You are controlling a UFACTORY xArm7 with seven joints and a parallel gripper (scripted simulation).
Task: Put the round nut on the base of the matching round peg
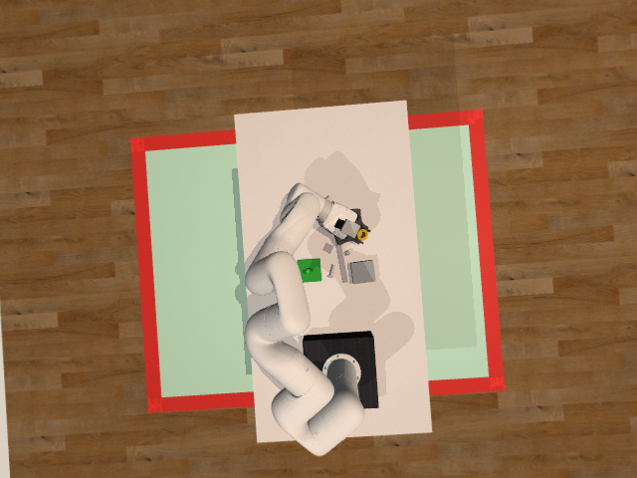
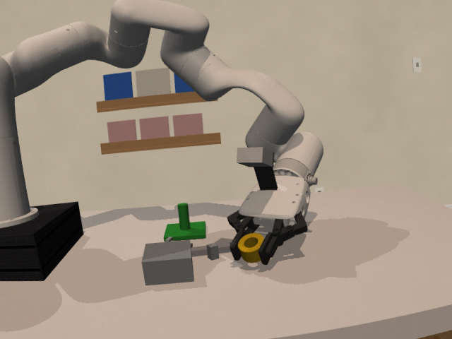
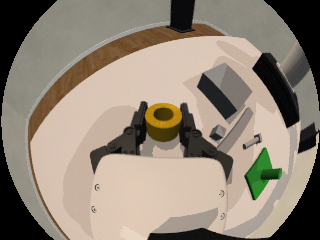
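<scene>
Right now my hand is 60 mm to the right of the small grey piece, 50 mm past it and 20 mm above it. The rest, counted from my hand: thin grey handle: 80 mm to the left, 70 mm behind, 30 mm below; grey block: 130 mm behind, 20 mm to the left, 10 mm below.
</scene>
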